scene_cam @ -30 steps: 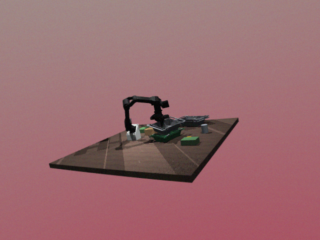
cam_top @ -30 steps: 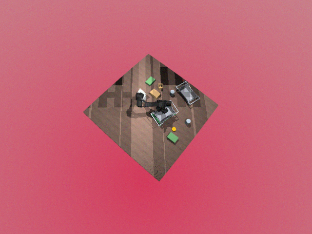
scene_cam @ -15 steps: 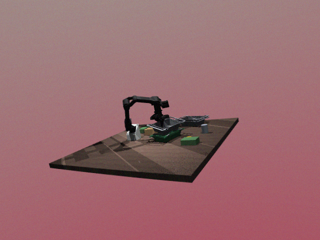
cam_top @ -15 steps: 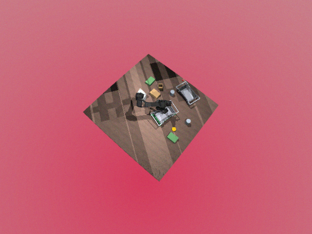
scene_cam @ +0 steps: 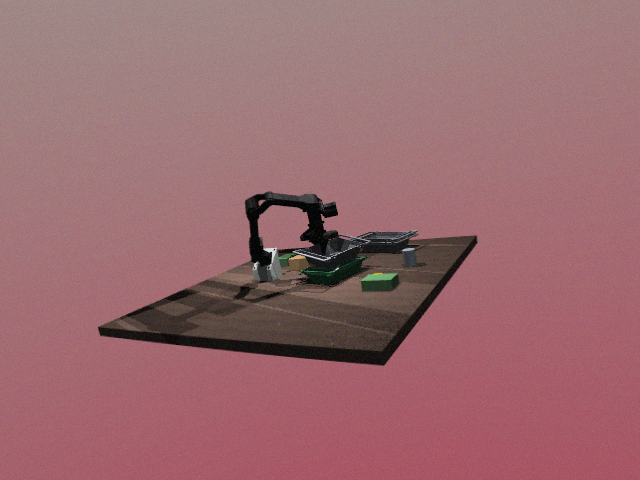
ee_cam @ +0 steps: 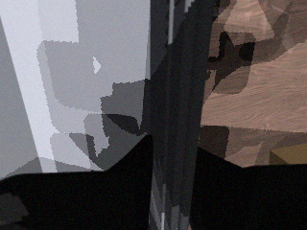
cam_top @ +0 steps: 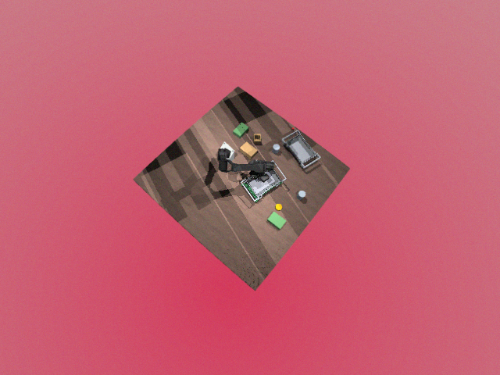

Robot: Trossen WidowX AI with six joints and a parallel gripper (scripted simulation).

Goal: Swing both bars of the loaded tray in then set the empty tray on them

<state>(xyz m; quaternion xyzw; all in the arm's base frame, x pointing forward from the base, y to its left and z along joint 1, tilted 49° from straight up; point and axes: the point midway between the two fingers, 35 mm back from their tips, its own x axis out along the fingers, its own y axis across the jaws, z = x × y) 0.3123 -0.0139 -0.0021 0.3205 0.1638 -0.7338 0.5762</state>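
My gripper tip is now 7 cm short of the grey tray, 2 cm to the left of it and 2 cm below it. From my gripper tip the other things lie so: brown crate (22 cm behind, 30 cm to the left, 8 cm below); then yellow disc (27 cm ahead, 8 cm to the right, 9 cm below).
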